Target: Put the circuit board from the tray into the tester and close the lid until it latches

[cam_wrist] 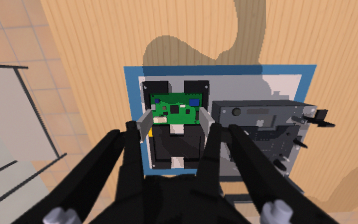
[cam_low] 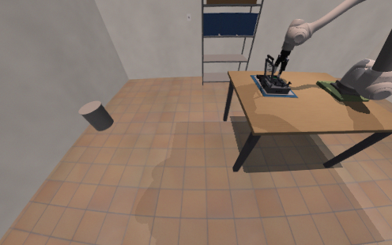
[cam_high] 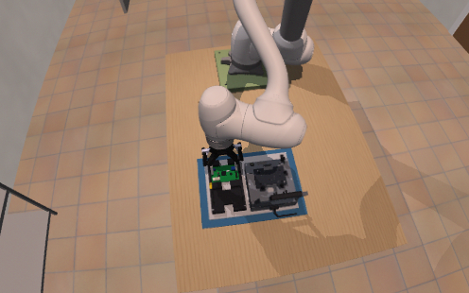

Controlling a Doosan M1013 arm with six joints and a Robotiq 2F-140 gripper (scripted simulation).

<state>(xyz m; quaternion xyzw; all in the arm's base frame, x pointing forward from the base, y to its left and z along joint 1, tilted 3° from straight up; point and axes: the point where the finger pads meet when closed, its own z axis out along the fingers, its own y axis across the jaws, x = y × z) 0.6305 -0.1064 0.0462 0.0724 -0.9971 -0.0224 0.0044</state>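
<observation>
The green circuit board is 60 mm below my hand. The rest, counted from my hand: tester lid (190 mm to the left, 160 mm ahead, 100 mm above); then pin plate (180 mm to the left, 50 mm ahead, 10 mm below).
</observation>
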